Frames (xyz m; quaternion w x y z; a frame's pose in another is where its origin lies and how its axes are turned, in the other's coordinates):
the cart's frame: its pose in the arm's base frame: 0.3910 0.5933 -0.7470 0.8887 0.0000 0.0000 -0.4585
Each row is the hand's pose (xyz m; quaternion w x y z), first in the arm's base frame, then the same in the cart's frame.
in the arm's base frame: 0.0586 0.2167 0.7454 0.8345 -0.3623 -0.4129 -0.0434
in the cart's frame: 0.1143 -0.4891 1.4924 0.7615 -0.1327 -0.5331 0.3440
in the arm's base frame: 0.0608 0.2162 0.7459 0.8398 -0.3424 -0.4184 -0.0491
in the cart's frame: 0.1159 -0.4876 1.4929 0.7688 -0.1125 -0.5288 0.3414
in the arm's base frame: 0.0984 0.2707 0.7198 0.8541 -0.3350 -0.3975 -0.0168
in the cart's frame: 0.0933 -0.4254 1.4668 0.7667 -0.1155 -0.5069 0.3767
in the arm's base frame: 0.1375 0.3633 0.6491 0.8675 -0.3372 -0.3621 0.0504
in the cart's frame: 0.0405 -0.3399 1.3961 0.7479 -0.1337 -0.4764 0.4426
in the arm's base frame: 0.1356 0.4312 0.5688 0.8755 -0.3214 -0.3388 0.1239
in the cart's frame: -0.0159 -0.3021 1.3158 0.7213 -0.1303 -0.4485 0.5115
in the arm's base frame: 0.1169 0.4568 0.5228 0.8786 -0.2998 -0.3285 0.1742
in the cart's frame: -0.0476 -0.3025 1.2698 0.7009 -0.1158 -0.4294 0.5576
